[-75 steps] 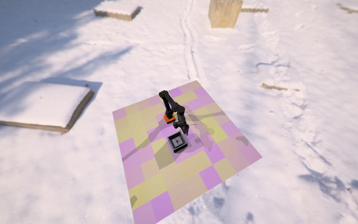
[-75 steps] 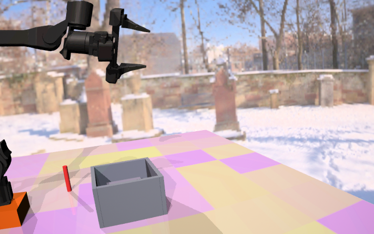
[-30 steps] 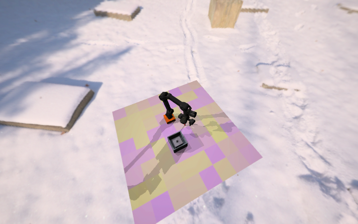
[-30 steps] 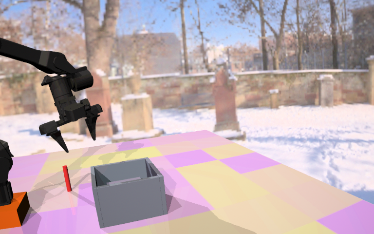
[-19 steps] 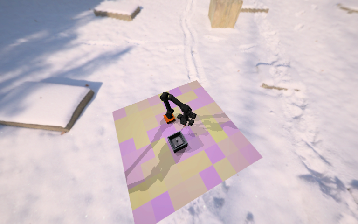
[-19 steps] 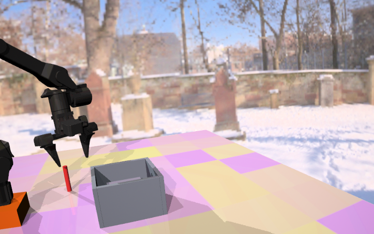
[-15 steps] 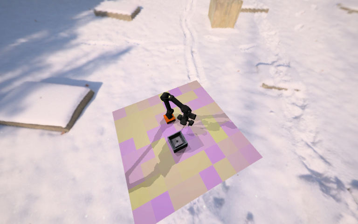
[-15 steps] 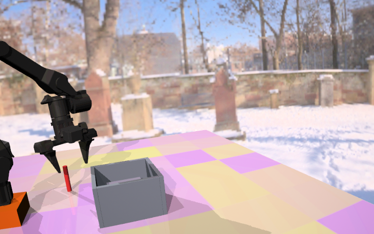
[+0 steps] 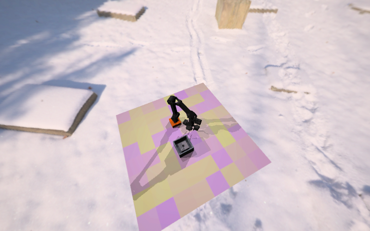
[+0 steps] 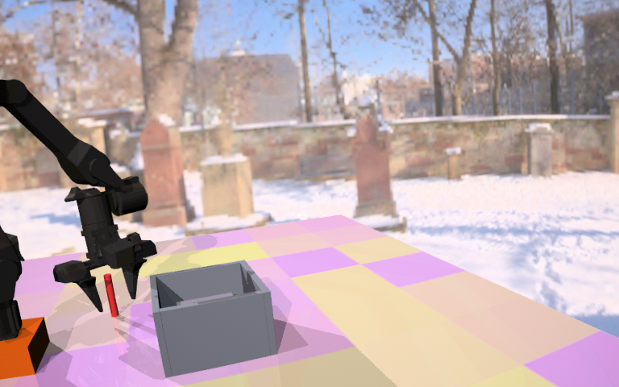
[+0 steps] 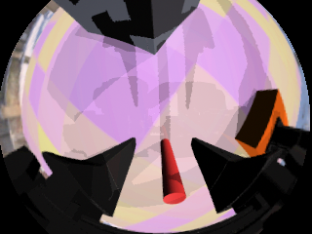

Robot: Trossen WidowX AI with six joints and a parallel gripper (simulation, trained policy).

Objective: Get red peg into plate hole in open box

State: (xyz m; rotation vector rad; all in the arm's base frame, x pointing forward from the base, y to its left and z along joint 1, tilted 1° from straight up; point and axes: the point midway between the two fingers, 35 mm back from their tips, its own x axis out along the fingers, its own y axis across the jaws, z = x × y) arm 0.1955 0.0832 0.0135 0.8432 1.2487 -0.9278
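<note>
The grey box is 190 mm to the right of my gripper tip and 120 mm ahead of it. Also, from my gripper tip: red peg: 20 mm above, 10 mm to the left, 10 mm behind.
</note>
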